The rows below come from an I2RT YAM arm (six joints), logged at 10 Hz.
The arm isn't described. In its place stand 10 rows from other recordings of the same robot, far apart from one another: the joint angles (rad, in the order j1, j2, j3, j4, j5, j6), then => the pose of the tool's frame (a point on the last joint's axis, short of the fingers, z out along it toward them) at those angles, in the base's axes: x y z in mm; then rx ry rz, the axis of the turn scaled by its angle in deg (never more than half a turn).
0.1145, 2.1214, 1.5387, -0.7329, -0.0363, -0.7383 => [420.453 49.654 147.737 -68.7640 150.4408 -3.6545]
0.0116, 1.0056, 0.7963, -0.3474, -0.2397, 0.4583 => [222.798 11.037 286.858 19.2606 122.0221 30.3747]
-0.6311, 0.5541, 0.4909, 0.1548, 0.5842, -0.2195 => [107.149 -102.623 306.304 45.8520 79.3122 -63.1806]
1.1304, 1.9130, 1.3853, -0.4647, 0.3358, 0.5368 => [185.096 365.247 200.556 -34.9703 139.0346 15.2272]
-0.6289, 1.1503, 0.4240, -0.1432, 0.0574, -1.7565 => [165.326 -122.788 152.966 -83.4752 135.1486 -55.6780]
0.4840, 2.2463, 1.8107, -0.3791, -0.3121, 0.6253 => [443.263 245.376 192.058 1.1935 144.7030 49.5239]
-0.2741, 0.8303, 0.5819, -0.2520, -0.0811, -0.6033 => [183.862 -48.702 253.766 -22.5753 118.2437 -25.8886]
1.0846, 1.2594, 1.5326, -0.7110, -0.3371, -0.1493 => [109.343 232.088 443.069 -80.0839 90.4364 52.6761]
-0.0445, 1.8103, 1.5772, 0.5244, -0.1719, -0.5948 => [439.174 -13.460 403.075 -28.2674 68.6854 -25.1208]
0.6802, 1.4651, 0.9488, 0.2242, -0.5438, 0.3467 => [248.760 224.937 277.177 -41.6018 106.8928 68.2950]
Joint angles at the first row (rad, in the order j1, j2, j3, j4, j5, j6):
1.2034 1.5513 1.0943 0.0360 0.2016 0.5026
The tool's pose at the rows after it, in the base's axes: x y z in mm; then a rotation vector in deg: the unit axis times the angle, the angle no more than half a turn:
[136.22 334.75 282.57 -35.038 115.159 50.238]
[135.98 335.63 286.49 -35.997 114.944 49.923]
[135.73 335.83 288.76 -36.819 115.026 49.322]
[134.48 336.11 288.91 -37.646 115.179 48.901]
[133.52 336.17 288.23 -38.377 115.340 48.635]
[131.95 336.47 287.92 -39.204 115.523 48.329]
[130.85 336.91 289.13 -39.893 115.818 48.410]
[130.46 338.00 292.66 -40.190 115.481 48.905]
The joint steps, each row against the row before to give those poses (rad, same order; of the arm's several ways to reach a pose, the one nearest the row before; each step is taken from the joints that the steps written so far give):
0.0000 0.0000 0.0171 -0.0206 -0.0072 -0.0157
0.0011 0.0000 0.0168 -0.0190 -0.0035 -0.0125
0.0008 -0.0004 0.0118 -0.0199 -0.0007 -0.0103
0.0034 0.0000 0.0038 -0.0118 -0.0008 -0.0073
0.0023 0.0000 0.0001 -0.0069 -0.0027 -0.0057
0.0042 0.0000 0.0019 -0.0099 -0.0015 -0.0057
0.0027 0.0000 0.0076 -0.0145 -0.0065 -0.0016
0.0015 0.0004 0.0122 -0.0057 -0.0053 -0.0022

